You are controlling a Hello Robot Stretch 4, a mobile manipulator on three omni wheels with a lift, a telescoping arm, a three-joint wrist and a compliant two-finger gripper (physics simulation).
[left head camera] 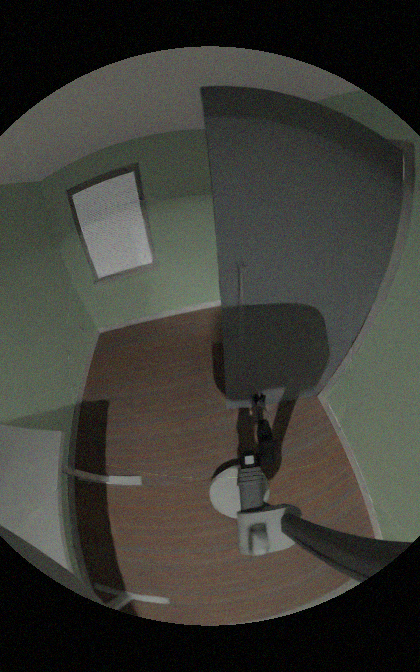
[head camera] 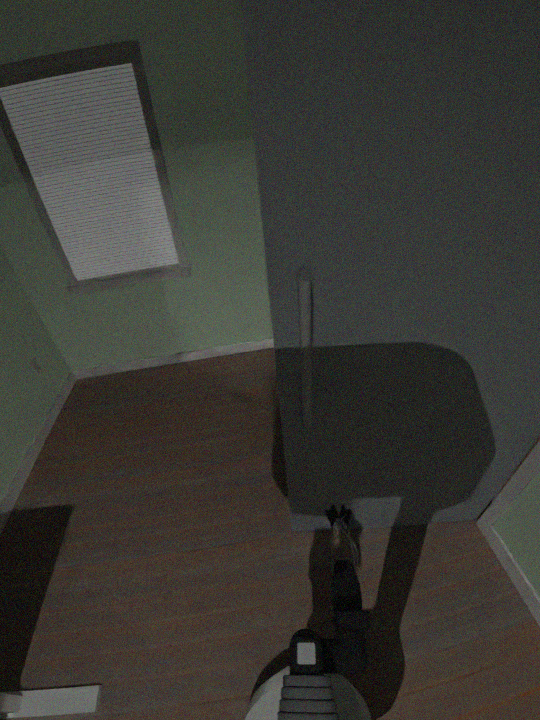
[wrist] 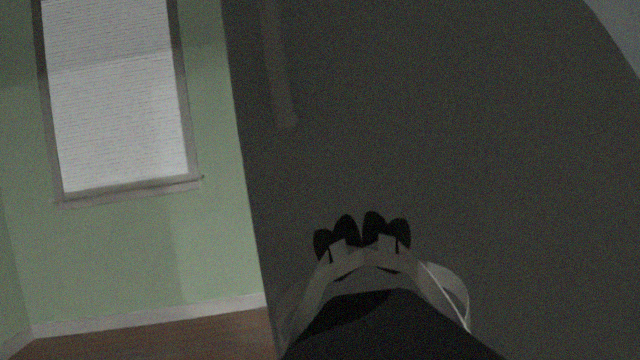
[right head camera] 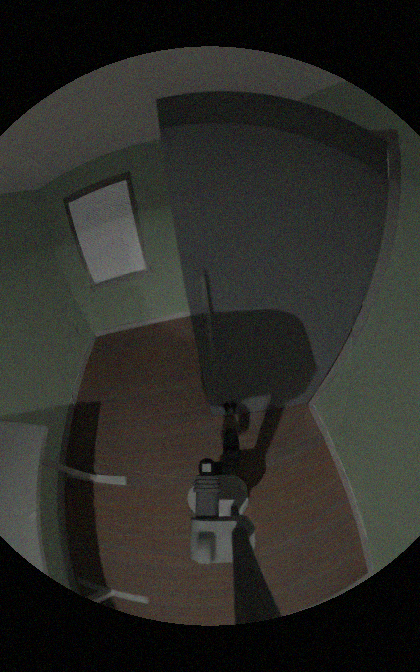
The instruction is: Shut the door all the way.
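Where they show: gripper, fingertip midpoint: (left head camera: 257, 392) (head camera: 337, 505) (wrist: 361, 233) (right head camera: 229, 400); robot's base at its link origin: (left head camera: 238, 490) (right head camera: 219, 496).
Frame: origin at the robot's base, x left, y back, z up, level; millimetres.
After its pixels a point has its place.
The grey door (head camera: 377, 203) @[y -731, x -171, z 1404 mm] (left head camera: 300, 215) @[y -733, x -256, z 1461 mm] (right head camera: 280, 210) @[y -734, x -313, z 1489 mm] (wrist: 450, 150) @[y -732, x -239, z 789 mm] stands open, with its hinged side at the wall on the right and its free edge out in the room. Its long bar handle (head camera: 305, 325) @[y -652, x -24, z 1186 mm] (left head camera: 240, 285) @[y -654, x -18, z 1214 mm] (right head camera: 208, 305) @[y -660, x -36, z 1158 mm] (wrist: 280, 65) @[y -654, x -31, z 921 mm] is upright near the free edge. My gripper (head camera: 339, 512) @[y -482, x -93, z 747 mm] (left head camera: 258, 398) @[y -482, x -93, z 747 mm] (right head camera: 229, 406) @[y -482, x -93, z 747 mm] (wrist: 361, 233) @[y -482, x -93, z 747 mm] is shut and empty, its fingertips together. It is in front of the door face, right of the handle and below the handle's lower end in the wrist view. Whether the fingertips touch the door cannot be told.
A green wall with a white baseboard runs along the right (left head camera: 385, 425) @[y -141, x -983, z 545 mm]. A window (head camera: 98, 180) @[y -2122, x 1155, z 1435 mm] (wrist: 115, 95) @[y -2125, x 1150, z 1337 mm] is in the far wall, left of the door. A white table (left head camera: 35, 460) @[y -3, x 914, z 922 mm] with pale legs stands at the left. A dark shadow falls across the lower door.
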